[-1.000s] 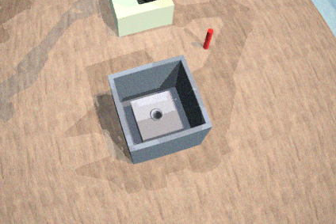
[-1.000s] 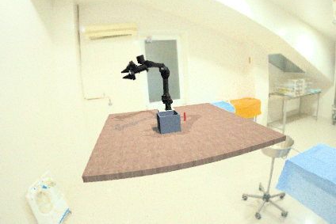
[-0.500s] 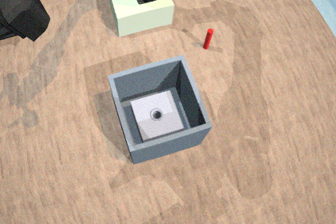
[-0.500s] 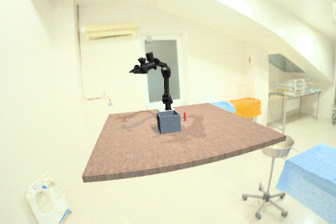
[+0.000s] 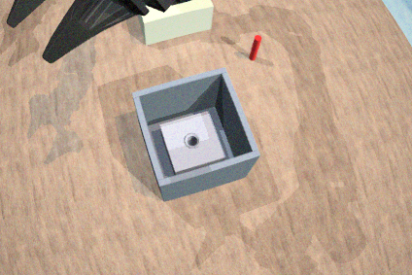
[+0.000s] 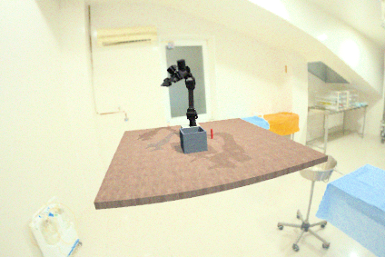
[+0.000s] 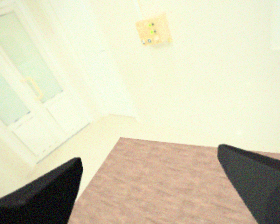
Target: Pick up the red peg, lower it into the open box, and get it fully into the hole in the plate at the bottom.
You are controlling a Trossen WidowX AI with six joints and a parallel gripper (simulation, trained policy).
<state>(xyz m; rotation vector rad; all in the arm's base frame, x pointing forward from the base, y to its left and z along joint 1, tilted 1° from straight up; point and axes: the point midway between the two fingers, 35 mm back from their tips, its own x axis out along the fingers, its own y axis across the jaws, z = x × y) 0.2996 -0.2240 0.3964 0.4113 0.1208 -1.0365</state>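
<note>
Right now the red peg is 43 cm below my gripper tip, 36 cm to the left of it and 15 cm behind it. Also, from my gripper tip: pale plate: 42 cm below, 16 cm to the left, 1 cm behind.
</note>
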